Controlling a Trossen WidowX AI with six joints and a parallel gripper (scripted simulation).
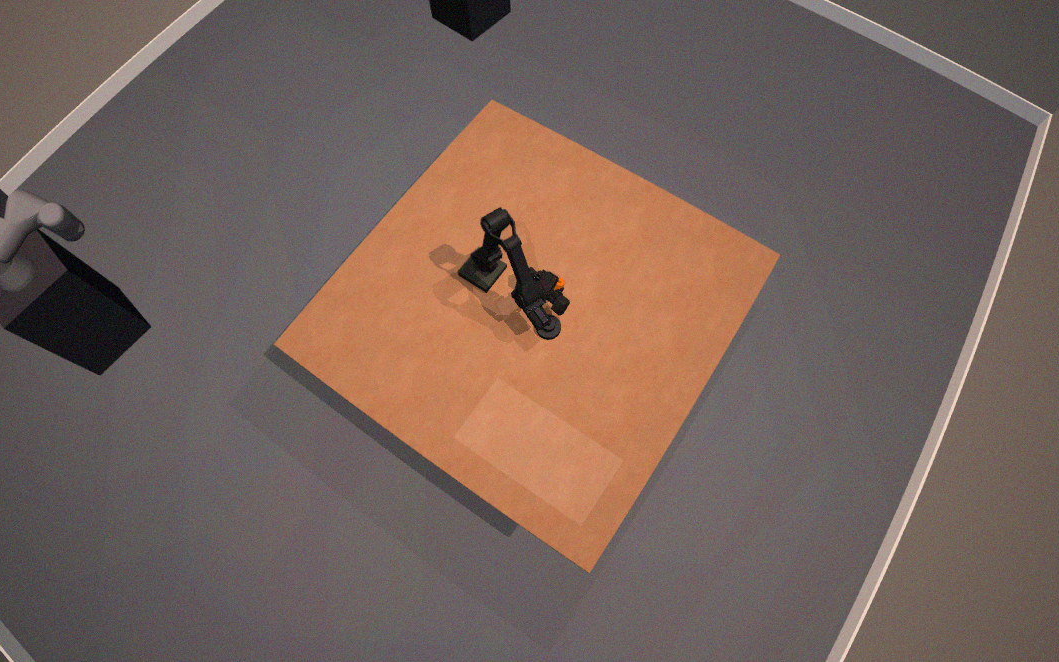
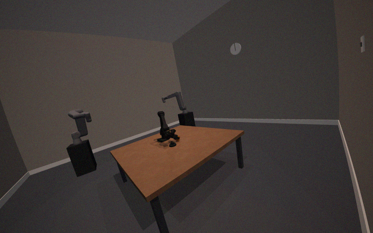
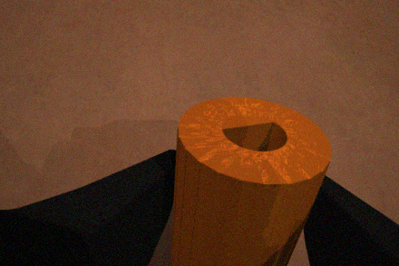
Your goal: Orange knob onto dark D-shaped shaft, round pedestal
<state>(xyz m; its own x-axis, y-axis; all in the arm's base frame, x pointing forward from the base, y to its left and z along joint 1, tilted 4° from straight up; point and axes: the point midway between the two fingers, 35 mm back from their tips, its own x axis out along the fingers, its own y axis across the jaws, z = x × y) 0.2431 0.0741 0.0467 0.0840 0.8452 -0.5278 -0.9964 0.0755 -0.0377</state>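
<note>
Right now the orange knob is 1 cm to the right of my gripper tip. Also, from my gripper tip: pedestal (7 cm ahead, 13 cm to the right, 1 cm below).
</note>
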